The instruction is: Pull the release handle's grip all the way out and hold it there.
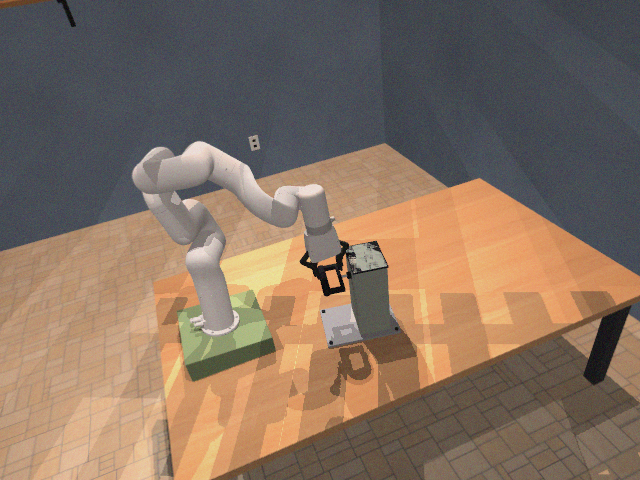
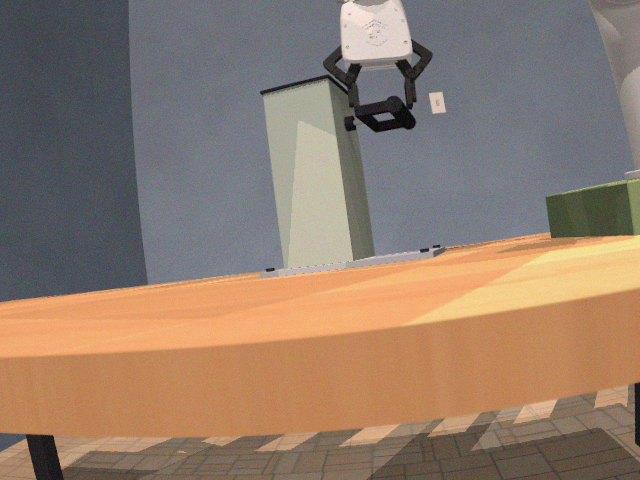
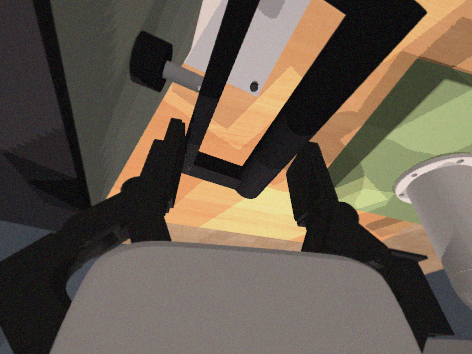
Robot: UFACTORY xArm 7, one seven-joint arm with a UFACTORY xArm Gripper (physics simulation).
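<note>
The release handle's grip, a black rectangular frame (image 1: 334, 292) (image 2: 407, 118) (image 3: 340, 60), stands out from the side of the tall pale green housing (image 1: 369, 304) (image 2: 310, 180) (image 3: 100, 95). A short stretch of grey rod (image 2: 356, 122) (image 3: 181, 76) shows between the grip and the black collar (image 2: 349, 123) (image 3: 150, 61) on the housing. My gripper (image 1: 330, 268) (image 2: 382, 104) (image 3: 242, 148) points down from above and is shut on the grip, one finger on its housing side and the other on its outer bar. The fingers stand wide apart across it.
The housing stands on a grey base plate (image 1: 333, 316) (image 2: 398, 257) (image 3: 265, 47) on the wooden table (image 1: 465, 232) (image 2: 310, 382). The arm's green base block (image 1: 232, 356) (image 2: 589, 211) (image 3: 430, 110) is on the grip's outer side. The housing's dark-edged top (image 1: 368, 256) is close beside my gripper.
</note>
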